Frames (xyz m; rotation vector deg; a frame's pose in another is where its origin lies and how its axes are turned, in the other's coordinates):
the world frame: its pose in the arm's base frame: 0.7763 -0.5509 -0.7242 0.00 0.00 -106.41
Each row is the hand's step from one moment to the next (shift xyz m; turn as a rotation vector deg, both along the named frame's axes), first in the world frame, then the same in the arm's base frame.
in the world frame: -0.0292 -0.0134 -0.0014 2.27 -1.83 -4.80
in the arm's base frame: -0.0046 0.0318 -0.0014 -2.40 -1.66 -4.80
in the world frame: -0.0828 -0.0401 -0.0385 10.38 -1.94 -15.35
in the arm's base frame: -0.0151 0.0908 -0.0385 -4.79 -9.41 -15.35
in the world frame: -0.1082 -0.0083 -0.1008 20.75 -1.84 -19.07
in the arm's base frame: 0.0226 0.1061 -0.1008 -7.63 -19.38 -19.07
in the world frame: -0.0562 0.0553 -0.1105 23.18 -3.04 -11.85
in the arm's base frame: 0.0689 0.0383 -0.1105 -9.46 -21.38 -11.85
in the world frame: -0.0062 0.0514 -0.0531 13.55 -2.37 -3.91
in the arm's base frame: 0.0511 -0.0086 -0.0531 -6.10 -12.33 -3.91
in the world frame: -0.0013 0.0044 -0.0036 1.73 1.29 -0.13
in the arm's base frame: 0.0046 0.0000 -0.0036 0.75 -2.02 -0.13
